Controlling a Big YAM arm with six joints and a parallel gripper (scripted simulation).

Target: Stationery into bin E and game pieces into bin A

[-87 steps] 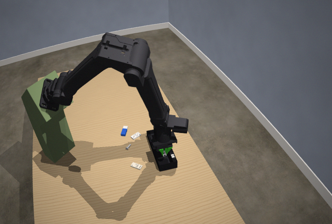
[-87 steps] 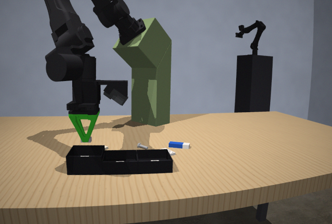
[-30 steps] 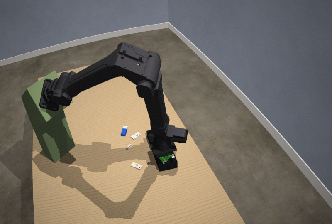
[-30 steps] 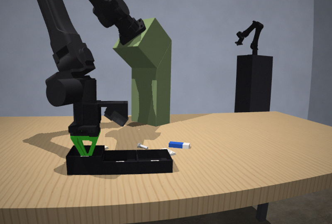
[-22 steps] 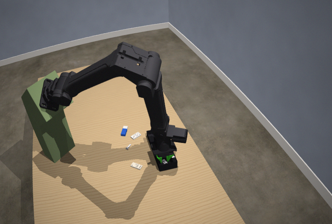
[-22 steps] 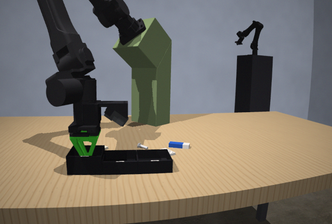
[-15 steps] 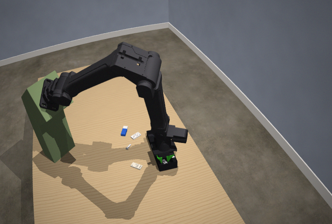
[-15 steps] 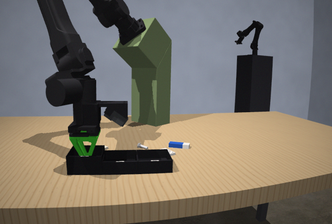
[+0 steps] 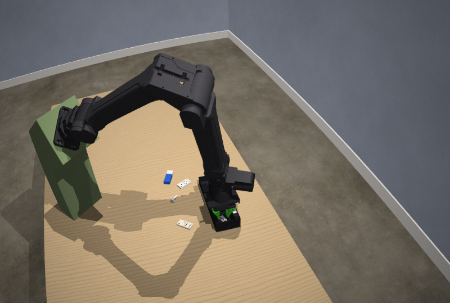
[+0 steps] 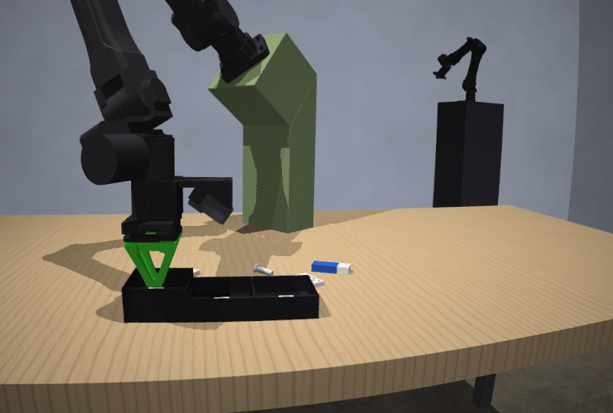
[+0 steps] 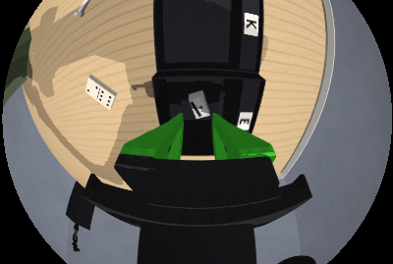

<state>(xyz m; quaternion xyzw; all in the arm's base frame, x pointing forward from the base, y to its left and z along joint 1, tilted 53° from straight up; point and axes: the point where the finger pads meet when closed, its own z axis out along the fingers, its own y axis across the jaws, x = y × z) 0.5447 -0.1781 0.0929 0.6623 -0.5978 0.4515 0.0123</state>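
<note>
Right now the blue-and-white eraser is 9 cm behind my hand, 30 cm to the left of it and 3 cm below it. The rest, counted from my hand: grey bolt 12 cm behind, 17 cm to the left, 3 cm below; white domino 12 cm behind, 4 cm to the left, 3 cm below; joined black bins 2 cm ahead, 9 cm to the left, 1 cm below.
</note>
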